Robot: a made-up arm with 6 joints. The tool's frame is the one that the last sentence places. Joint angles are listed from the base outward.
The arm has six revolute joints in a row. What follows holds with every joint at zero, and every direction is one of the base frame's.
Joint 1 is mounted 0.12 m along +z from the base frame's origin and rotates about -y.
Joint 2 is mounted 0.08 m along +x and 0.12 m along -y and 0.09 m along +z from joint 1 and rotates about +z.
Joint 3 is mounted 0.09 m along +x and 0.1 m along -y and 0.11 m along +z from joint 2 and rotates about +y.
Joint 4 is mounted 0.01 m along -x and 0.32 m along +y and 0.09 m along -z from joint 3 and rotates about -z.
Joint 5 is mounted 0.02 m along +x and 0.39 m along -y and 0.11 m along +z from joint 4 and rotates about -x.
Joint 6 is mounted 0.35 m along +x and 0.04 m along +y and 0.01 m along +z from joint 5 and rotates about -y.
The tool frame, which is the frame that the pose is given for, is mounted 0.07 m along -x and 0.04 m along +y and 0.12 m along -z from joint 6; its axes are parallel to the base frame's.
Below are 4 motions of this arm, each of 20 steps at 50 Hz.
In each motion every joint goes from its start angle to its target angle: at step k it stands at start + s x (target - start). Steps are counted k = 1, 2, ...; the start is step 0. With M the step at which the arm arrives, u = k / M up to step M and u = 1 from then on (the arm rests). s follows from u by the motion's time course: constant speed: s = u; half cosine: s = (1 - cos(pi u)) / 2; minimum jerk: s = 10 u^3 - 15 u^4 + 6 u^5.
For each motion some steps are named. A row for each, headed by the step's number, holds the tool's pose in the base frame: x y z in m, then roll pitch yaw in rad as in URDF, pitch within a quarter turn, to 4 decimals.
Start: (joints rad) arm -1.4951 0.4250 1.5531 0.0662 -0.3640 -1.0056
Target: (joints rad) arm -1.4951 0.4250 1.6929 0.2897 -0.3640 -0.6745
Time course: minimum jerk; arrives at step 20
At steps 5, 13, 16, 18, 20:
5: 0.0270 -0.1671 -0.1328 3.0611 -0.8544 -2.9941
13: 0.0668 -0.1999 -0.0986 3.0781 -0.6600 -2.8445
16: 0.0777 -0.2076 -0.0906 3.0777 -0.6073 -2.8010
18: 0.0807 -0.2097 -0.0885 3.0774 -0.5925 -2.7888
20: 0.0812 -0.2100 -0.0881 3.0773 -0.5900 -2.7867

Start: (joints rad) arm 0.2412 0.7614 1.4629 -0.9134 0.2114 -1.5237
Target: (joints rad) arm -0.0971 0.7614 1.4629 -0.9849 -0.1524 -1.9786
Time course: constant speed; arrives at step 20
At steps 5, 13, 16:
5: 0.1015 0.2152 -0.0362 2.3572 0.2608 -2.2267
13: 0.0923 0.2507 -0.0634 2.2009 -0.0434 -2.1920
16: 0.0866 0.2632 -0.0756 2.1305 -0.1517 -2.1585

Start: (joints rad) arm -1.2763 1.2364 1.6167 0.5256 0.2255 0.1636
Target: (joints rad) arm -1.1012 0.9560 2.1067 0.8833 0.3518 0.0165
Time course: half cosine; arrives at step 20
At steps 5, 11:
5: 0.2284 -0.2374 -0.1107 1.7572 0.8259 -2.9132
11: 0.3405 -0.2488 -0.0513 2.0737 0.8270 -2.3904

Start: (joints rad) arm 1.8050 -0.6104 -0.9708 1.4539 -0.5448 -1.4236
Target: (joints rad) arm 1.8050 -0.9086 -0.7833 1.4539 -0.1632 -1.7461
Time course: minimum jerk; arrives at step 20
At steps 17, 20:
17: -0.0465 0.0016 -0.0126 2.7650 -0.8556 -0.8858
20: -0.0490 0.0028 -0.0127 2.7555 -0.8526 -0.8634

